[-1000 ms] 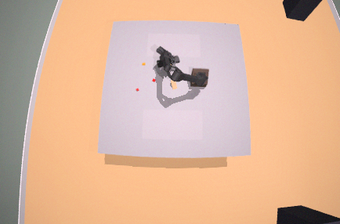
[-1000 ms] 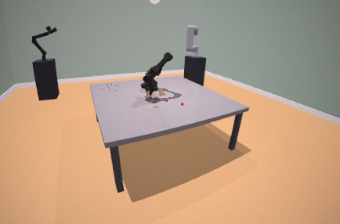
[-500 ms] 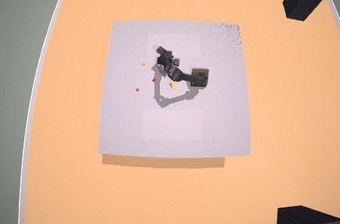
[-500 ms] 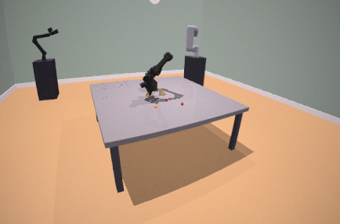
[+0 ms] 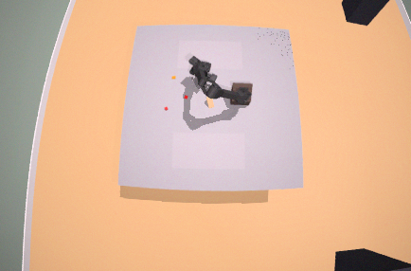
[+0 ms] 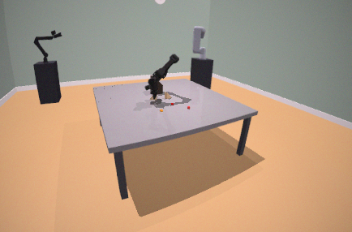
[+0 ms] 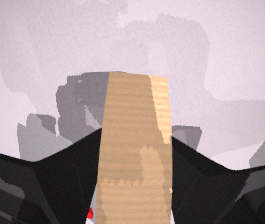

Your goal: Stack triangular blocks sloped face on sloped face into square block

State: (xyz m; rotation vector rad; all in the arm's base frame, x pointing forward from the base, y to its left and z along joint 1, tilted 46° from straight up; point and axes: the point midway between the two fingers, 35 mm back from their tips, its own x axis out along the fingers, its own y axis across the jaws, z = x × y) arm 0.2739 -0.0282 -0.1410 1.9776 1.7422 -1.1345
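Right now my gripper tip is 10 mm to the right of the triangular block and 10 mm below it. Also, from my gripper tip: orange piece 220 mm ahead, 20 mm to the right, 30 mm below.
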